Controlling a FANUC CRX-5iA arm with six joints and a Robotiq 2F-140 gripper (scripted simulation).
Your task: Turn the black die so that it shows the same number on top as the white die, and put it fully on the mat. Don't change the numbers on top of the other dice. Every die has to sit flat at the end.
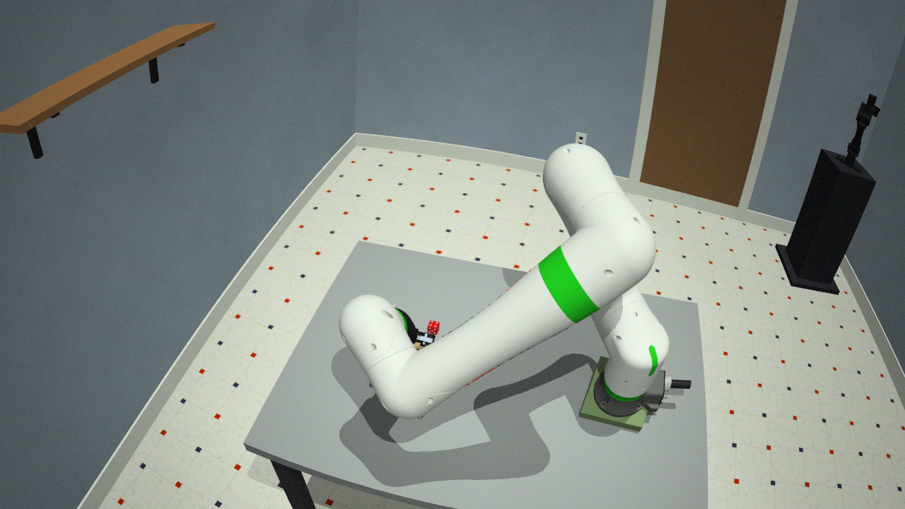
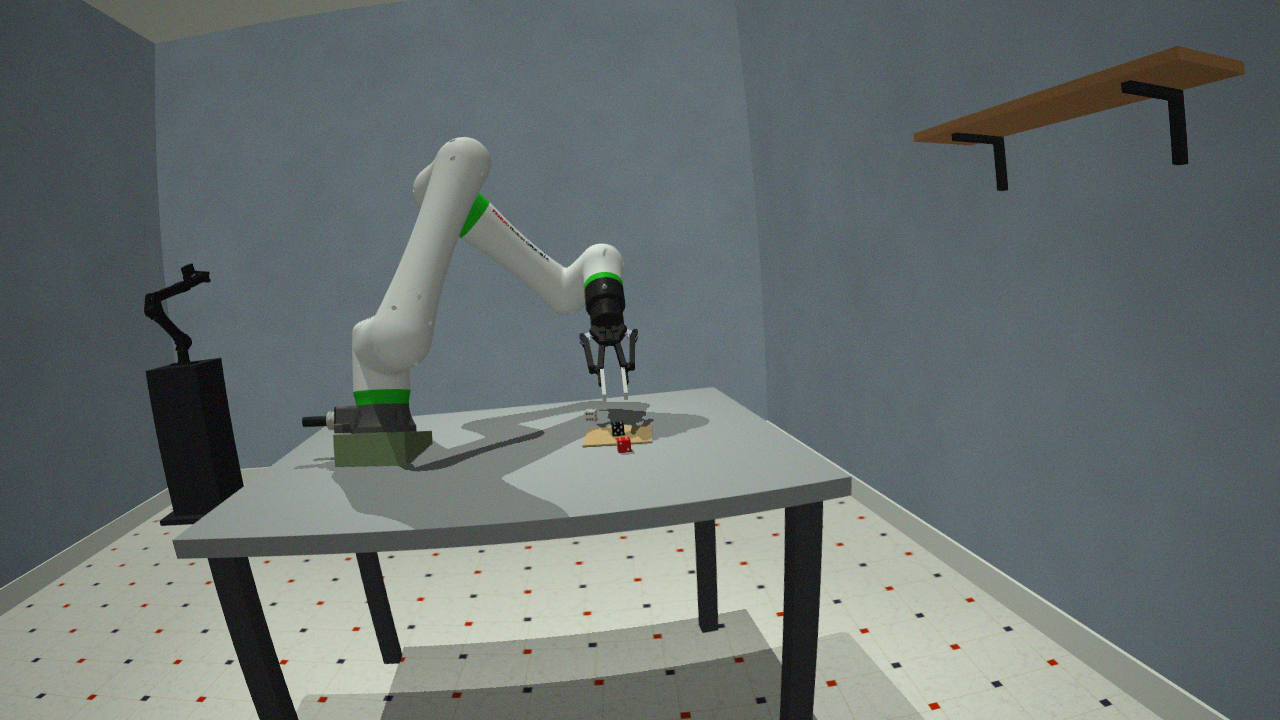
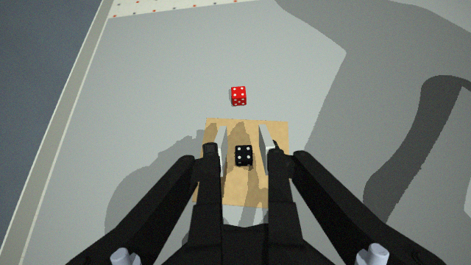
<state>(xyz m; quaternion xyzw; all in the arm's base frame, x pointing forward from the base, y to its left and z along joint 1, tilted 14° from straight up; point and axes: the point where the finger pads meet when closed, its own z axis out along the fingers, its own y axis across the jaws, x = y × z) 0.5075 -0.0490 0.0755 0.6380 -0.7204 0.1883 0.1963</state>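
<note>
Now: hand 9 cm above the black die and 2 cm to the left of it. Round my hand: white die: 15 cm to the left, 9 cm below, 4 cm behind; then tan mat: 11 cm below, 2 cm to the right; then red die: 14 cm to the right, 9 cm below, 1 cm behind.
</note>
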